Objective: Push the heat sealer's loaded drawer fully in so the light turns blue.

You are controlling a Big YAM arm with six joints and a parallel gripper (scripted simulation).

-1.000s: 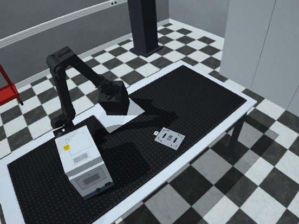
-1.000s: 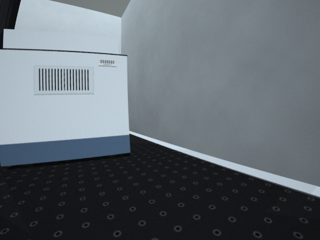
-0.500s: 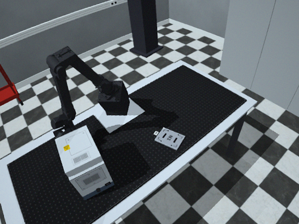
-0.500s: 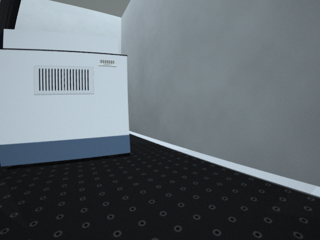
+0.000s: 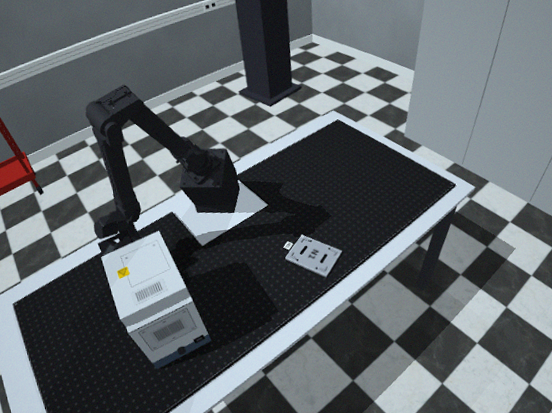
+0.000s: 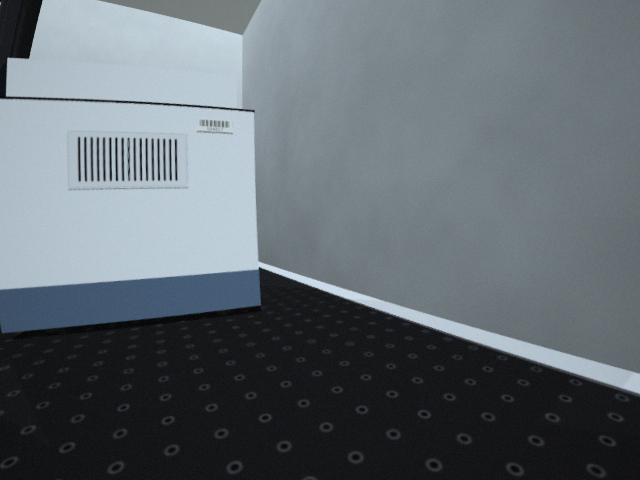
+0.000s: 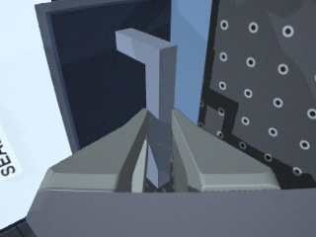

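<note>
The dark blue drawer is 100 mm ahead of my hand, 30 mm to the right of it and 10 mm below it. From my hand the other things lie so: tiny tag (250 mm ahead, 440 mm to the left, 90 mm below).
</note>
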